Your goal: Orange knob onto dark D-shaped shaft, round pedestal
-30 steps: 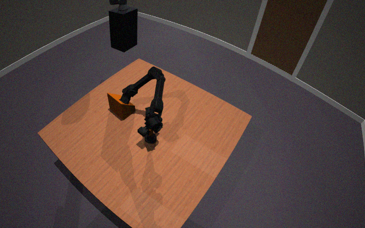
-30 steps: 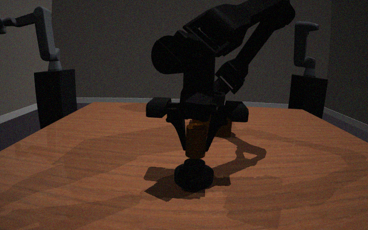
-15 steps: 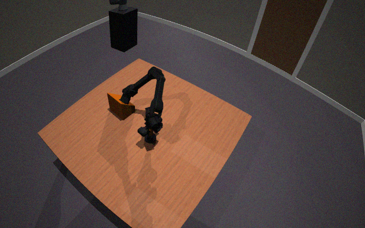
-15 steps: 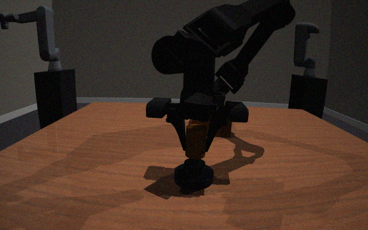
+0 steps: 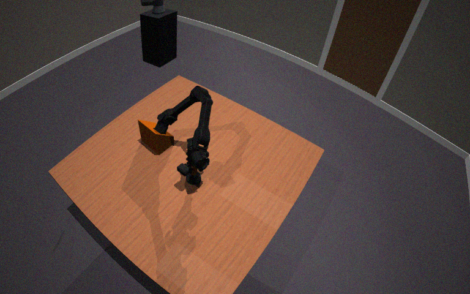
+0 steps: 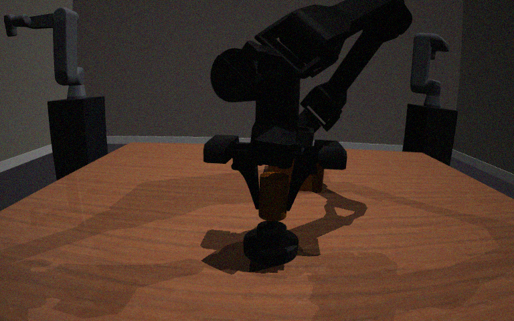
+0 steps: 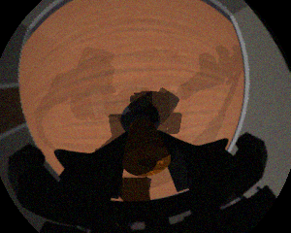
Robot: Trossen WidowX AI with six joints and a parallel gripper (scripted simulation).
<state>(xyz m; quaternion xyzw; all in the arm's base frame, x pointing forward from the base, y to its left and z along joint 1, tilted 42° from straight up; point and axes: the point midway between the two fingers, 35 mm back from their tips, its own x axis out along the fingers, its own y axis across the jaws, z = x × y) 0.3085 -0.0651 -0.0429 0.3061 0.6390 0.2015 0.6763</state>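
My gripper tip is 2 cm below the orange knob. The rest, counted from my gripper tip: dark round pedestal: 4 cm below.
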